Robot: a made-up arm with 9 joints. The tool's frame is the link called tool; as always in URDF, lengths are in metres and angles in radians. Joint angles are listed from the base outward.
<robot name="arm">
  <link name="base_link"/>
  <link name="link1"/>
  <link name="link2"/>
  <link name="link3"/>
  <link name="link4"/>
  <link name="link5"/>
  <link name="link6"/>
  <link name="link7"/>
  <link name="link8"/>
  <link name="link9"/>
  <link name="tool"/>
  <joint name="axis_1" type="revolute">
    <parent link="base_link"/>
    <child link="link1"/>
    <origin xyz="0 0 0.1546" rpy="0 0 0"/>
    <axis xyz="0 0 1"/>
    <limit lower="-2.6" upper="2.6"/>
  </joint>
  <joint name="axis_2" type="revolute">
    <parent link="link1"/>
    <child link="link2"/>
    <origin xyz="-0.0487 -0.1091 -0.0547" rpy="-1.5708 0 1.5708"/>
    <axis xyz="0 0 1"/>
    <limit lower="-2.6" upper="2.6"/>
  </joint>
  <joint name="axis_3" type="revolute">
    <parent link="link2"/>
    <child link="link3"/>
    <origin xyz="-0.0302 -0.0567 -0.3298" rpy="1.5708 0 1.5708"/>
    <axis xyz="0 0 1"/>
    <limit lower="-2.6" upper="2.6"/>
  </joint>
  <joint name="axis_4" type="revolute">
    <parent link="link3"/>
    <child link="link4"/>
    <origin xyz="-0.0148 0.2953 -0.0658" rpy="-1.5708 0 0"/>
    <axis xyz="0 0 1"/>
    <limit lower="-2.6" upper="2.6"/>
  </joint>
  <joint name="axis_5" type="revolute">
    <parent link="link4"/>
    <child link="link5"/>
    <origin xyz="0.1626 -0.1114 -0.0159" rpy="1.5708 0 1.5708"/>
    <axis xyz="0 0 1"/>
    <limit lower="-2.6" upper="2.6"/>
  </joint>
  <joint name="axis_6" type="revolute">
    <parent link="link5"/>
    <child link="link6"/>
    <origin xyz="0.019 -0.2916 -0.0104" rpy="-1.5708 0 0"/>
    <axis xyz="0 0 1"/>
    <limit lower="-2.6" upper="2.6"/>
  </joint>
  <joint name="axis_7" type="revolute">
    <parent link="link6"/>
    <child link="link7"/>
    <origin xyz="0.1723 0.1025 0.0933" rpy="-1.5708 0 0"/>
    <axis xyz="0 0 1"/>
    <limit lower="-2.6" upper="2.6"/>
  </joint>
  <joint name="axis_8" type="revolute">
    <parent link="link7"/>
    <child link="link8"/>
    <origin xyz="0.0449 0.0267 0.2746" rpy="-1.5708 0 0"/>
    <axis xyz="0 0 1"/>
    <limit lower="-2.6" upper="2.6"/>
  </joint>
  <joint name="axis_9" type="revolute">
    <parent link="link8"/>
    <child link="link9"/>
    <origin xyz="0.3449 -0.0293 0.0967" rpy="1.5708 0 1.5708"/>
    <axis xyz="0 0 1"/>
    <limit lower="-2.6" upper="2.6"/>
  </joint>
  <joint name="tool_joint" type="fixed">
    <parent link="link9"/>
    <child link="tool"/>
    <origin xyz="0.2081 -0.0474 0.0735" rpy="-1.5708 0 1.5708"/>
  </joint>
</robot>
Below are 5 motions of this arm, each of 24 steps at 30 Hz.
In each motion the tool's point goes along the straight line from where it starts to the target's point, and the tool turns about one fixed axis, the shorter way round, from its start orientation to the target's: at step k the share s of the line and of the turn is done. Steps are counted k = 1, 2, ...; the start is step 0. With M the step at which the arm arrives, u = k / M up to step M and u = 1 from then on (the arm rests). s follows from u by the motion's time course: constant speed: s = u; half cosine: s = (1 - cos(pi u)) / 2; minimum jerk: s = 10 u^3 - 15 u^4 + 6 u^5.
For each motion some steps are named. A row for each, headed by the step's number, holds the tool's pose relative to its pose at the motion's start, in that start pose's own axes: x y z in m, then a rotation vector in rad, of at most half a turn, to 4 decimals.
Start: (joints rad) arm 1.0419 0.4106 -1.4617 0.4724 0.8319 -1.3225 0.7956 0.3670 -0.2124
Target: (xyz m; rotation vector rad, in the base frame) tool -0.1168 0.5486 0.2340 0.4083 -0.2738 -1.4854
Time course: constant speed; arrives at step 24
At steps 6, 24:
6: 0.1280 0.1434 -0.2122 0.5065 -0.0150 0.4235
24: 0.5121 0.5737 -0.8486 2.0259 -0.0600 1.6942

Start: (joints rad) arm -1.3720 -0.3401 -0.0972 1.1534 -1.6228 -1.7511 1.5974 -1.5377 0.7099
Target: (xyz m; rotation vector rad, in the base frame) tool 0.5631 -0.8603 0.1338 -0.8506 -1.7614 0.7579
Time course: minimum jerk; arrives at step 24
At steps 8, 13, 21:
8: 0.1170 -0.0044 -0.0791 -0.0361 -0.0778 0.2285
13: 0.3221 -0.0122 -0.2177 -0.0994 -0.2143 0.6291
21: 0.5486 -0.0208 -0.3708 -0.1693 -0.3649 1.0714

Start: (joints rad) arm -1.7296 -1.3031 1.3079 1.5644 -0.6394 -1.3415 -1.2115 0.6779 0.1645
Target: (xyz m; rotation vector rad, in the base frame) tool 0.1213 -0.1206 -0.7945 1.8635 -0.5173 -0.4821
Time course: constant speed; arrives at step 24
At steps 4, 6, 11, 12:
4: 0.0702 0.0939 -0.0552 0.0913 0.0380 0.2161
6: 0.1054 0.1409 -0.0828 0.1370 0.0569 0.3241
11: 0.1932 0.2583 -0.1519 0.2511 0.1044 0.5942
12: 0.2107 0.2818 -0.1657 0.2740 0.1139 0.6483

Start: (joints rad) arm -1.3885 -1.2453 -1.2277 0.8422 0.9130 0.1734 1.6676 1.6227 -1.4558
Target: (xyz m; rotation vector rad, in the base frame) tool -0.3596 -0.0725 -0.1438 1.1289 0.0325 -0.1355
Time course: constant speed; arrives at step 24
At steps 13, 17, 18, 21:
13: -0.1349 0.1224 0.1032 0.0130 0.1387 -0.1753
17: -0.1764 0.1601 0.1350 0.0169 0.1814 -0.2293
18: -0.1867 0.1695 0.1429 0.0179 0.1921 -0.2428
21: -0.2179 0.1977 0.1667 0.0209 0.2241 -0.2833

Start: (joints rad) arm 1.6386 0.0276 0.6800 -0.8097 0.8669 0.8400 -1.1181 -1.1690 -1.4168
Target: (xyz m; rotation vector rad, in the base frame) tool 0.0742 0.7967 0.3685 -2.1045 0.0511 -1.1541
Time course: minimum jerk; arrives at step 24
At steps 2, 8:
2: -0.0011 0.0006 -0.0007 0.0016 -0.0033 -0.0005
8: -0.0463 0.0267 -0.0295 0.0658 -0.1366 -0.0213

